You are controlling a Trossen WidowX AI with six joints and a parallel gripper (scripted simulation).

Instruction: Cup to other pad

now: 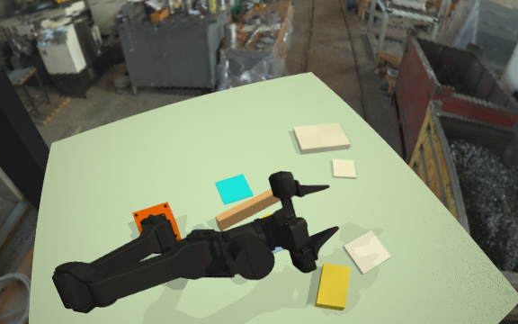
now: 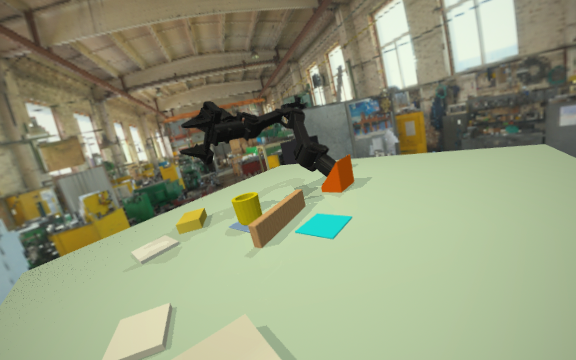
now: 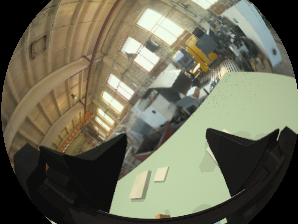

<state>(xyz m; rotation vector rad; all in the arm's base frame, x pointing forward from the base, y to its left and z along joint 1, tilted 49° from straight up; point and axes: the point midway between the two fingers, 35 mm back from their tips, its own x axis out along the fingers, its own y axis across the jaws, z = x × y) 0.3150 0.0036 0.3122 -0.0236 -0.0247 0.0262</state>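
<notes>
Right now my gripper tip is 80 mm past the yellow cup, 120 mm to the right of it and 220 mm above it. Also, from my gripper tip: light blue pad: 70 mm behind, 120 mm to the left, 260 mm below; then wooden bar: 90 mm behind, 220 mm to the left, 240 mm below; then yellow block: 10 mm ahead, 80 mm to the right, 240 mm below.
</notes>
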